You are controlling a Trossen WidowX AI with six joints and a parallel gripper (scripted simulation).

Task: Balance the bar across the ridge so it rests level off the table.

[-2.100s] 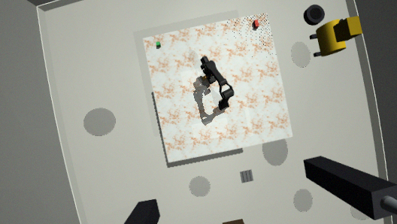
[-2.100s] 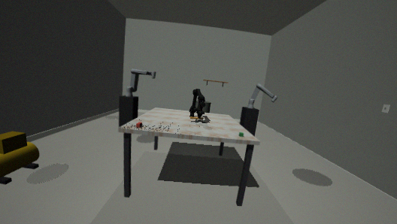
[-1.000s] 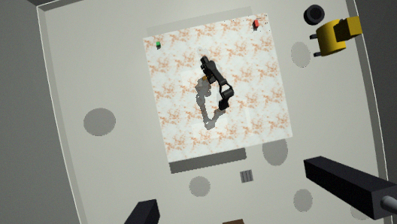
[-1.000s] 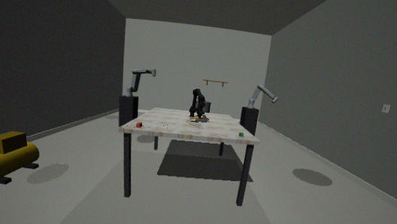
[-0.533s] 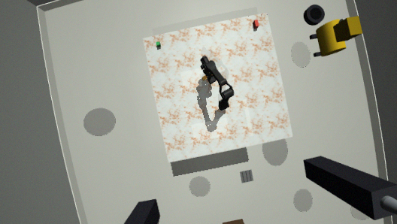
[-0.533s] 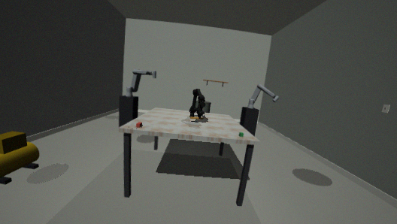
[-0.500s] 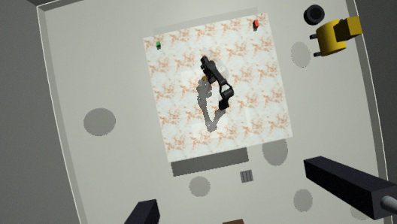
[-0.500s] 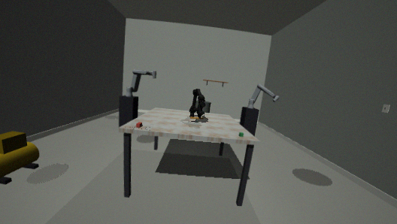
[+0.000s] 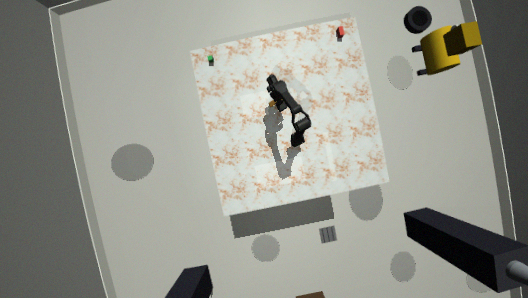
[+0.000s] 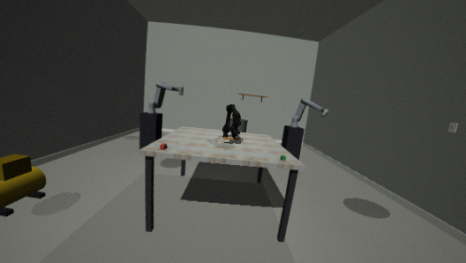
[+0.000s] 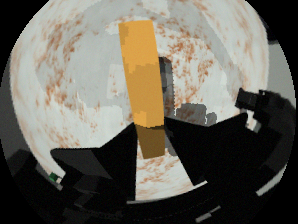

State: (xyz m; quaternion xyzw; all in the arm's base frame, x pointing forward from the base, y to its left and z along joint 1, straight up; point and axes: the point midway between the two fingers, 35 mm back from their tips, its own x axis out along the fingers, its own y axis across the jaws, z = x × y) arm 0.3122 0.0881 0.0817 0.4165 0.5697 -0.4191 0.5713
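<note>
Right now my gripper tip is 30 mm to the left of the orange bar and 10 mm short of it. Also, from my gripper tip: small green cube 430 mm ahead, 410 mm to the left, 30 mm below; then small red cube 590 mm to the right, 430 mm ahead, 30 mm below.
</note>
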